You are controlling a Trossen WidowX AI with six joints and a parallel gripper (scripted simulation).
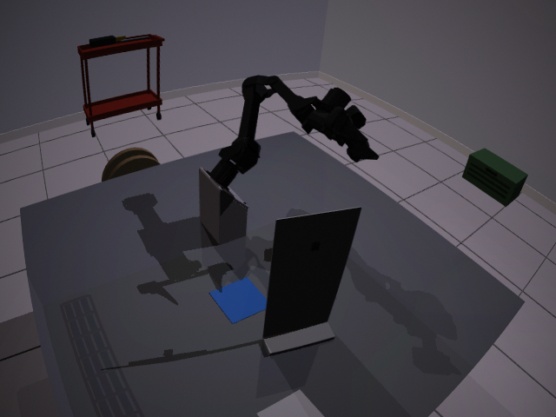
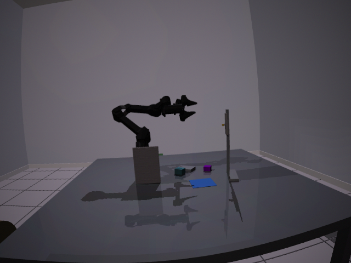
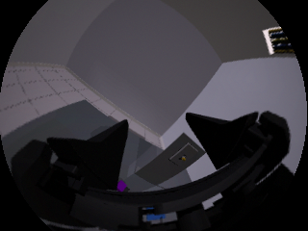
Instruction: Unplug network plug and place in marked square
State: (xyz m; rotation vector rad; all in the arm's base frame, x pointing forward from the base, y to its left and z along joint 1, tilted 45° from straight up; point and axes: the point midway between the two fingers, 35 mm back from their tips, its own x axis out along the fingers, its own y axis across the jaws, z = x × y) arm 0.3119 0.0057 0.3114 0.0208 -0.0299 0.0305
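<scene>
Now: the yellowish network plug 10 cm ahead of my gripper tip, 26 cm to the right of it and 9 cm below it. The rest, counted from my gripper tip: upright dark panel: 12 cm ahead, 26 cm to the right, 21 cm below; flat grey block: 9 cm behind, 5 cm to the right, 38 cm below; purple cube: 4 cm ahead, 11 cm to the right, 37 cm below.
</scene>
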